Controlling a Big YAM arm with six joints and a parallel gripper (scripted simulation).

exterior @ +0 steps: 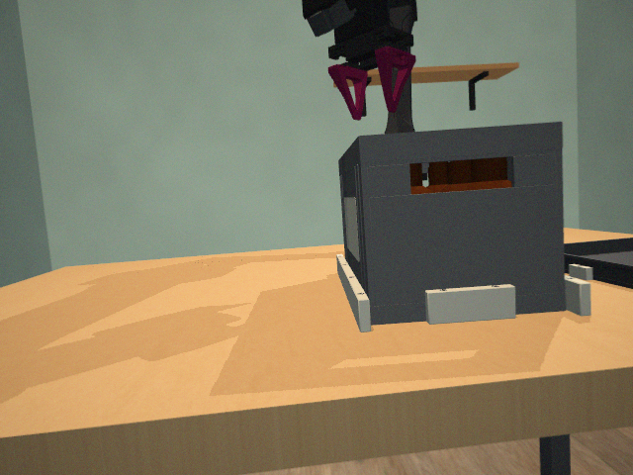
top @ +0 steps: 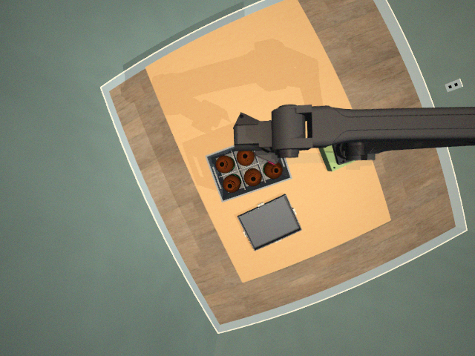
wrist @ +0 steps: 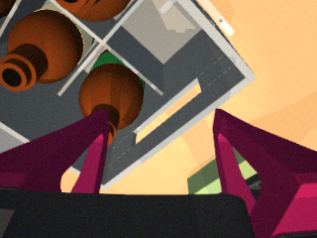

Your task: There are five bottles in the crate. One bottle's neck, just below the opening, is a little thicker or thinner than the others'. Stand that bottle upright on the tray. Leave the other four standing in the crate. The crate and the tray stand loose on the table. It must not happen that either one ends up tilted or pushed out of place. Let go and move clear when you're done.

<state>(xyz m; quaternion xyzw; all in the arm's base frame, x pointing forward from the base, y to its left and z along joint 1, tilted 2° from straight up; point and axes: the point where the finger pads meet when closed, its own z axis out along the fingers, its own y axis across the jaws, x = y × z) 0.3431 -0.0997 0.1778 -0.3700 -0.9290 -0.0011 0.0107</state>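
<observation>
The dark grey crate is 8 cm ahead of my hand, 5 cm to the left of it and 15 cm below it. From my hand the other things lie so: grey tray 7 cm ahead, 33 cm to the left, 22 cm below.
</observation>
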